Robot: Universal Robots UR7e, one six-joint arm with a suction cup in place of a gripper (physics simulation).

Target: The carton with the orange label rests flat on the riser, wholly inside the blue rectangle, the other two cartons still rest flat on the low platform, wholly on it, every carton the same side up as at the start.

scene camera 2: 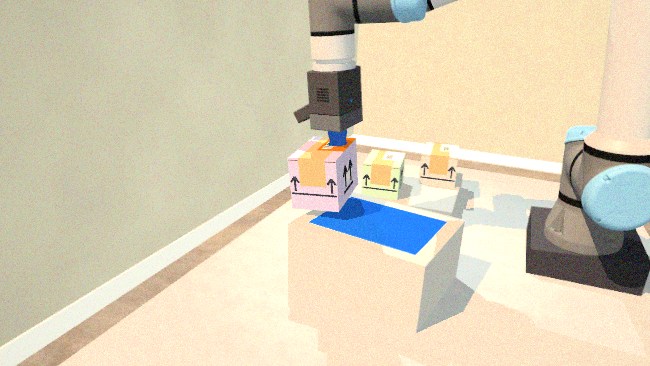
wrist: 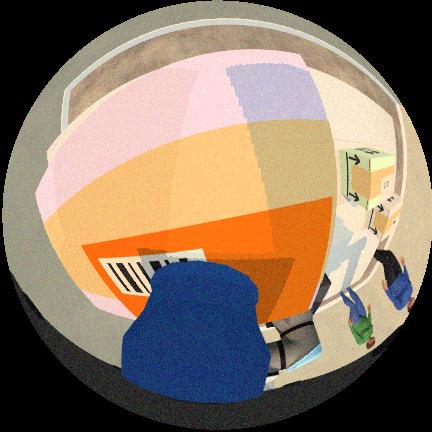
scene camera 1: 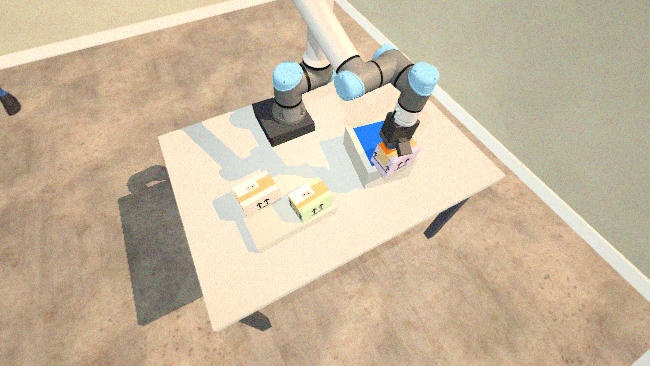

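Observation:
A beige carton (scene camera 2: 439,161) is there for me to see, along with a riser (scene camera 2: 394,262) and a low platform (scene camera 2: 442,200). My own suction cup (wrist: 197,338) is visible as well, sharing that view with the carton (wrist: 381,219) and the platform (wrist: 350,217). I find the carton (scene camera 1: 259,192) once more, here together with the riser (scene camera 1: 360,139).

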